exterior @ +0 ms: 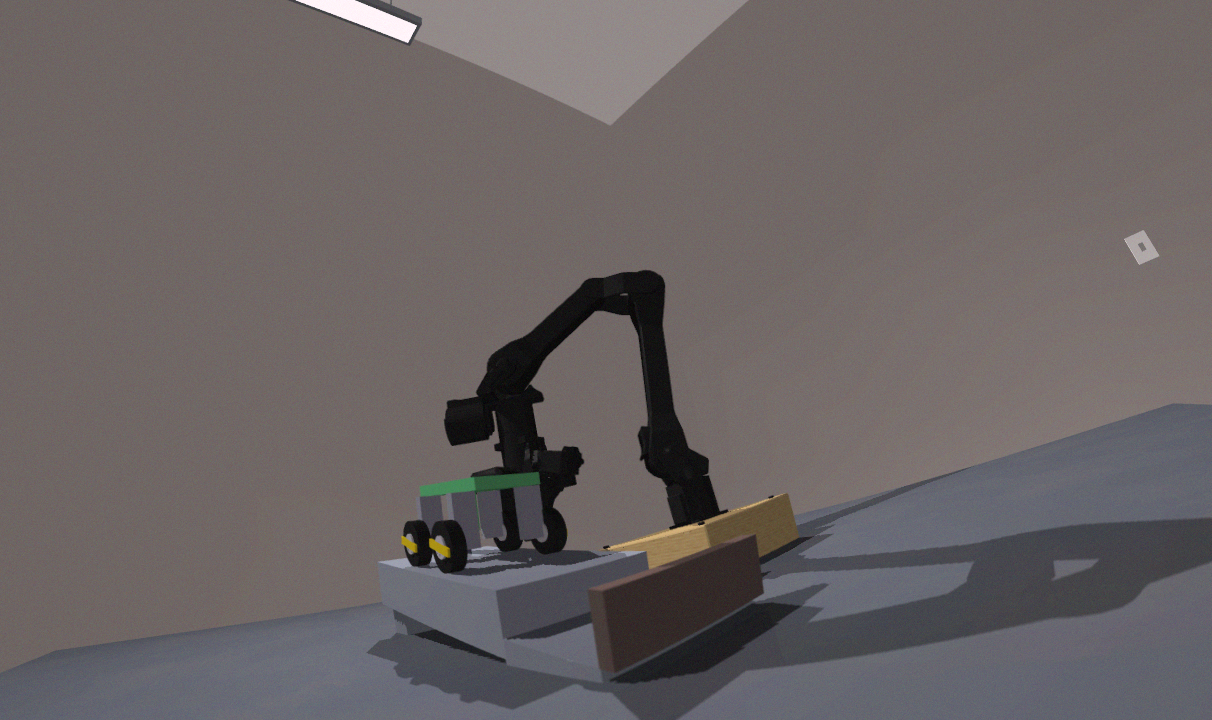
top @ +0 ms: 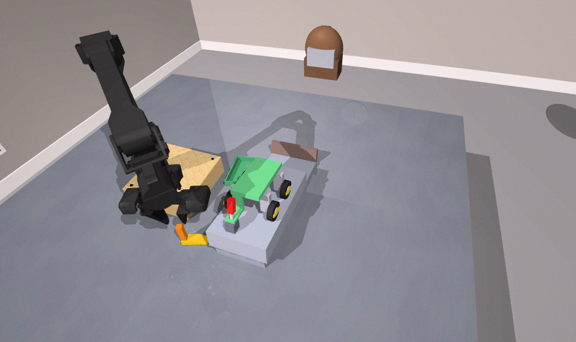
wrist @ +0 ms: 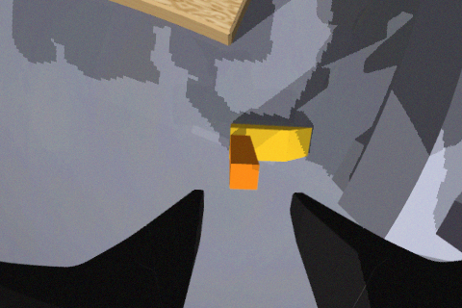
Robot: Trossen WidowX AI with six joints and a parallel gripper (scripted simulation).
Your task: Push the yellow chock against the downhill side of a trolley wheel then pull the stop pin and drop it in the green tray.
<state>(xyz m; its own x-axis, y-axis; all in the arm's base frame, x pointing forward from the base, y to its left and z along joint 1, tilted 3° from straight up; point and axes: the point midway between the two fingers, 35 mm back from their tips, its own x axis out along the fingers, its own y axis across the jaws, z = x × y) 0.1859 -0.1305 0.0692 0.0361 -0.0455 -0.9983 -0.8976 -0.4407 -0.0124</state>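
The yellow chock is 6 cm below my gripper tip, 2 cm ahead of it and 1 cm to the left of it. Also, from my gripper tip: grey ramp 15 cm to the left, 14 cm ahead, 4 cm below; trolley 15 cm to the left, 14 cm ahead, 3 cm above; red-headed stop pin 13 cm ahead, 5 cm to the left, 4 cm above.
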